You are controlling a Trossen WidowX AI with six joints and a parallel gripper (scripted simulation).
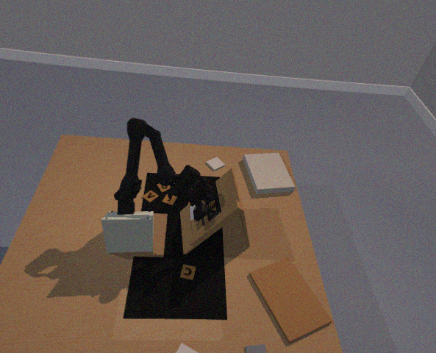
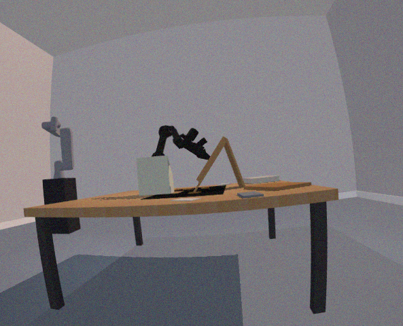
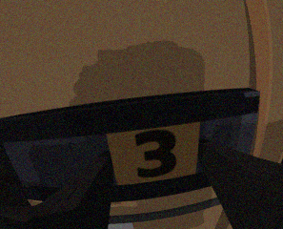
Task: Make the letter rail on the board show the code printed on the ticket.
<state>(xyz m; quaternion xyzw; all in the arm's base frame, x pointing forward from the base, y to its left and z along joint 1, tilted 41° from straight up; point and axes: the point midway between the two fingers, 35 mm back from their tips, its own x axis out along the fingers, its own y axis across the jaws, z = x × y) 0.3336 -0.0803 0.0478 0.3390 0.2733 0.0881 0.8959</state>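
The white ticket is 60 mm behind my gripper tip, 70 mm to the left of it and 90 mm below it. From my gripper tip the other things lie so: letter tile (50 mm behind, 190 mm to the left, 180 mm below); then flat wooden slab (280 mm ahead, 340 mm to the right, 170 mm below); then black mat (160 mm behind, 180 mm below).
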